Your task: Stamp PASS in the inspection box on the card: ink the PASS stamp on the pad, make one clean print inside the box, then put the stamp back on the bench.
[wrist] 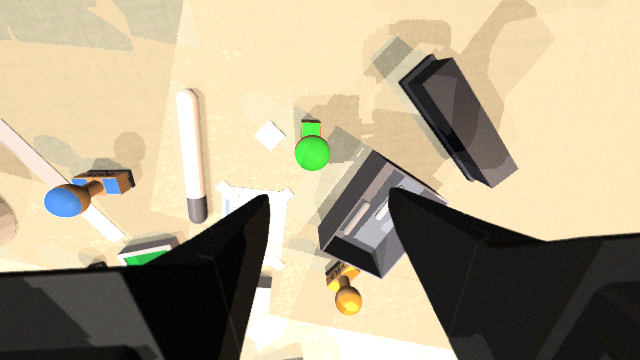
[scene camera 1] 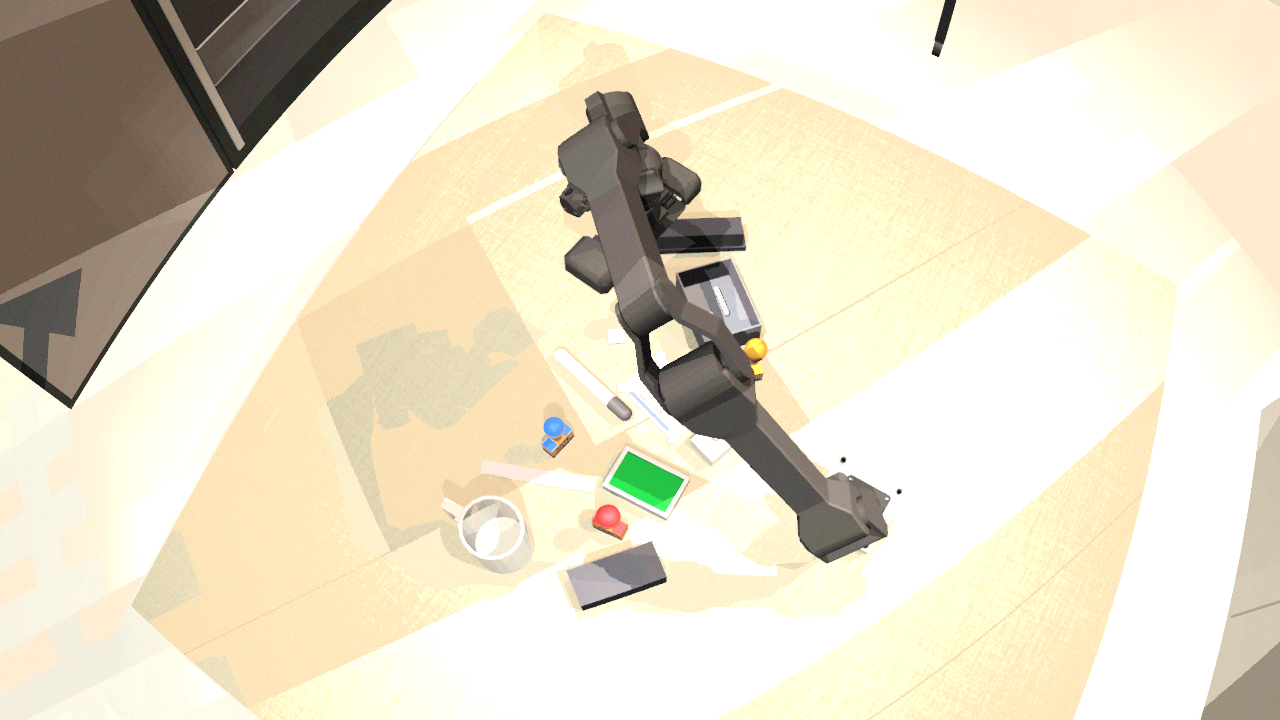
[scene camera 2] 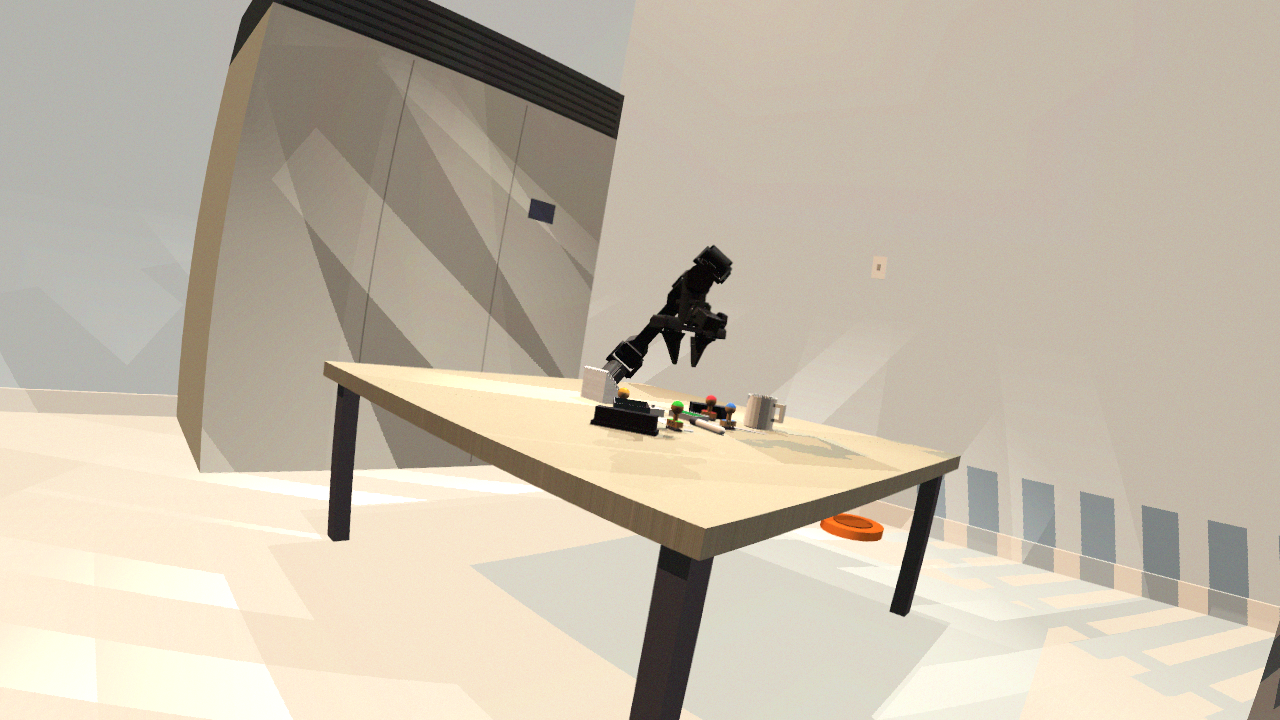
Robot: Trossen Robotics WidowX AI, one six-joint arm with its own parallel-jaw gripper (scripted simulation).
Scene:
gripper: wrist; scene camera 1 634, 256; scene camera 2
same spot on gripper: (scene camera 2: 672, 337) = (wrist: 484, 325)

